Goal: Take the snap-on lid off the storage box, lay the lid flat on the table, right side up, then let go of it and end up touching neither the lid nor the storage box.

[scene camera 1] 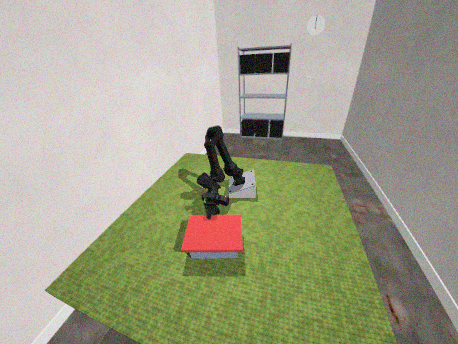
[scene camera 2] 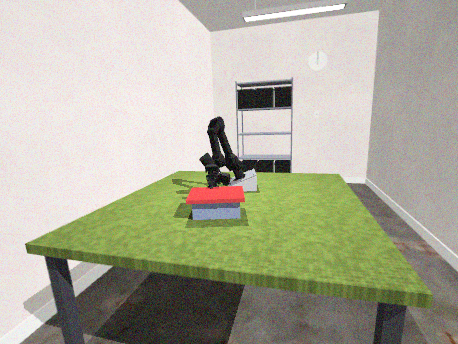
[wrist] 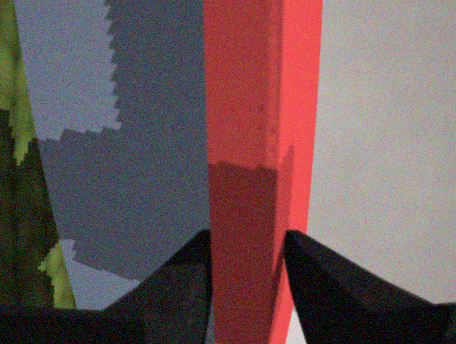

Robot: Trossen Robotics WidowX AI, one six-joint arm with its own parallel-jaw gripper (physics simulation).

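The red lid (scene camera 1: 214,234) (scene camera 2: 216,195) (wrist: 240,100) sits level, right side up, on top of the blue-grey storage box (scene camera 1: 215,254) (scene camera 2: 216,212) (wrist: 150,100), overhanging its walls. My gripper (scene camera 1: 212,217) (scene camera 2: 212,186) (wrist: 249,241) is at the lid's far edge, the side toward the arm's base. In the wrist view its two black fingers are closed on the lid's edge, one at the lower side of the rim and one at the top face. The fingertips are small and partly hidden in the scene views.
The box stands on the green table (scene camera 1: 300,250) (scene camera 2: 310,225). The arm's light grey base block (scene camera 1: 248,193) (scene camera 2: 250,182) stands behind the box, a little to the right. A metal shelf rack (scene camera 1: 263,96) (scene camera 2: 265,133) with black boxes stands against the back wall.
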